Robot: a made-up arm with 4 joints.
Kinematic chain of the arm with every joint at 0, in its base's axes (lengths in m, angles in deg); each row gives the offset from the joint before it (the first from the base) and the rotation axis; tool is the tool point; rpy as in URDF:
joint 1: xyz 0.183 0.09 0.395 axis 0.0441 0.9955 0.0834
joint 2: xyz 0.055 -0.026 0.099 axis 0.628 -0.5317 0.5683
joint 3: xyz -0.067 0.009 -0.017 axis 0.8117 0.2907 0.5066
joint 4: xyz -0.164 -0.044 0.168 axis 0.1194 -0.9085 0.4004
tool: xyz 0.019 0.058 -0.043 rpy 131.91 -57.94 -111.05
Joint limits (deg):
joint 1: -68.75..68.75
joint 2: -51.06..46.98
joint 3: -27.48..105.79
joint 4: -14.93..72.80
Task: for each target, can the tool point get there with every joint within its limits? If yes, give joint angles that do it. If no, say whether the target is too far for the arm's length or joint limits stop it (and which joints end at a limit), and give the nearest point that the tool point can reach.
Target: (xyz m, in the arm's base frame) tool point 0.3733 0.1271 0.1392
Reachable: no: joint limits stop it (at a limit: joint 2, joint 3) | nearest point 0.2619 -0.0750 0.2629 | short by 0.262 m
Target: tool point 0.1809 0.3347 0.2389
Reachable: no: joint limits stop it (at a limit: joint 1, joint 2, joint 3, joint 4) | nearest point 0.0475 0.2971 0.4048 | short by 0.216 m
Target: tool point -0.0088 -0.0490 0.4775
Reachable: yes | joints -27.25 19.74 29.27 -5.75
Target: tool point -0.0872 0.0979 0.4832
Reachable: yes | joints -54.27 -33.51 39.51 -6.26
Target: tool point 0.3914 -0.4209 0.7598
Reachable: no: too far | nearest point 0.2838 -0.1118 0.5716 | short by 0.378 m
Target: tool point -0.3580 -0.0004 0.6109
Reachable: no: too far | nearest point -0.1062 0.0591 0.5122 | short by 0.277 m
